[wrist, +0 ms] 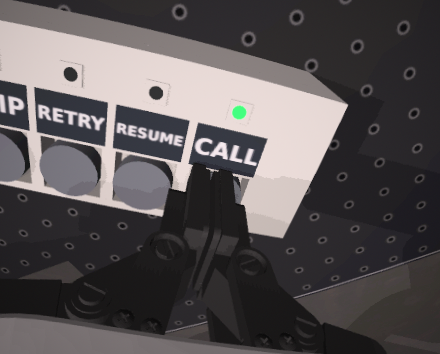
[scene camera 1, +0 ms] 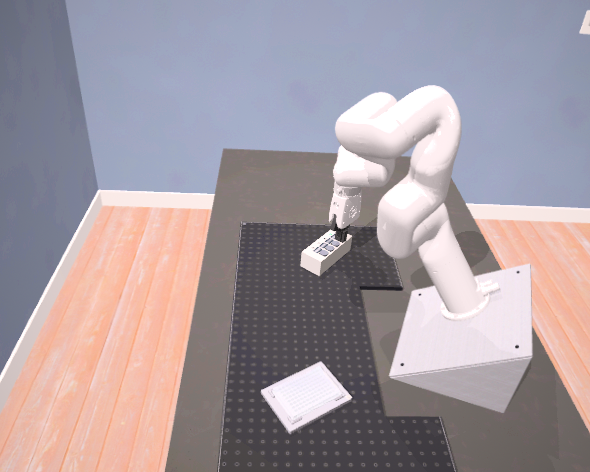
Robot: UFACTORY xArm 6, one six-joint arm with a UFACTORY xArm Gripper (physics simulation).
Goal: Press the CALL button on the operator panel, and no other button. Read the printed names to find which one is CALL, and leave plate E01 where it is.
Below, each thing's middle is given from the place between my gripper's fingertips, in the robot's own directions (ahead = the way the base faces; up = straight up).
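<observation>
The white plate (scene camera 1: 299, 396) is 60 mm ahead of my hand, 530 mm to the left of it and 30 mm below it. As for the white operator panel (scene camera 1: 311, 259), that is 20 mm below my hand, 20 mm to the left of it and 40 mm ahead of it.
</observation>
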